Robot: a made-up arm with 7 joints. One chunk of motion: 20 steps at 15 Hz.
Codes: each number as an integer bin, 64 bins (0 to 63) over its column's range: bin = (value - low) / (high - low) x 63, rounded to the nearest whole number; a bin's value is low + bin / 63 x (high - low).
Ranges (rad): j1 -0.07..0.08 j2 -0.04..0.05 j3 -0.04..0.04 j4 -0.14..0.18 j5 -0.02..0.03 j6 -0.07..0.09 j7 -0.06..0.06
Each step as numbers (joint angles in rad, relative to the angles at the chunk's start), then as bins.
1 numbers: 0.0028 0.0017 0.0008 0.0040 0.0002 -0.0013 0.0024
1 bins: 31 29 32 28 25 27 33
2 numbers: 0.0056 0.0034 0.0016 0.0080 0.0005 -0.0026 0.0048
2 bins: 32 30 33 29 26 27 34
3 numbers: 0.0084 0.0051 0.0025 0.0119 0.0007 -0.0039 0.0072
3 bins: 33 32 33 30 26 26 35
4 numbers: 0.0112 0.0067 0.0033 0.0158 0.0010 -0.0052 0.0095
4 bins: 34 33 34 31 26 26 36
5 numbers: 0.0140 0.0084 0.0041 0.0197 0.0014 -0.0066 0.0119
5 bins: 35 34 35 31 27 25 38
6 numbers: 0.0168 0.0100 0.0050 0.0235 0.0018 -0.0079 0.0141
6 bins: 36 35 35 32 27 24 39
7 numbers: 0.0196 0.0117 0.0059 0.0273 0.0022 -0.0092 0.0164
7 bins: 38 36 36 33 28 24 40
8 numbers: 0.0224 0.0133 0.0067 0.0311 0.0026 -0.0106 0.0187
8 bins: 39 37 37 34 28 23 41
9 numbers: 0.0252 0.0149 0.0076 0.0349 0.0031 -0.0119 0.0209
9 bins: 40 38 37 34 29 23 42
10 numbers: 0.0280 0.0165 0.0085 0.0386 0.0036 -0.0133 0.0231
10 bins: 41 40 38 35 30 22 44
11 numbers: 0.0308 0.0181 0.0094 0.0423 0.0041 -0.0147 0.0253
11 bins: 42 41 39 36 30 22 45
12 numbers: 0.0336 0.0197 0.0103 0.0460 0.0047 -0.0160 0.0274
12 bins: 44 42 40 37 31 21 46
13 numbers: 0.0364 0.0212 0.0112 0.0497 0.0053 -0.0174 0.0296
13 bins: 45 43 40 37 32 21 47
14 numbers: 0.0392 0.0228 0.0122 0.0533 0.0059 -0.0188 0.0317
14 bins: 46 44 41 38 33 20 48
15 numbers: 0.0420 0.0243 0.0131 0.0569 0.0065 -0.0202 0.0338
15 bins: 47 45 42 39 33 20 49
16 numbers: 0.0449 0.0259 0.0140 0.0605 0.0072 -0.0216 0.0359
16 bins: 48 46 43 39 34 19 50
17 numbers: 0.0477 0.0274 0.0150 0.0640 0.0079 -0.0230 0.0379
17 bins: 49 47 43 40 35 19 51
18 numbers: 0.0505 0.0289 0.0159 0.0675 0.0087 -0.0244 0.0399
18 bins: 51 48 44 41 36 18 52
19 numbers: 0.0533 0.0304 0.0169 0.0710 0.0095 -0.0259 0.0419
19 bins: 52 49 45 42 37 17 53
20 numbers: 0.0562 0.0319 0.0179 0.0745 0.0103 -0.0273 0.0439
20 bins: 53 50 46 42 38 17 55
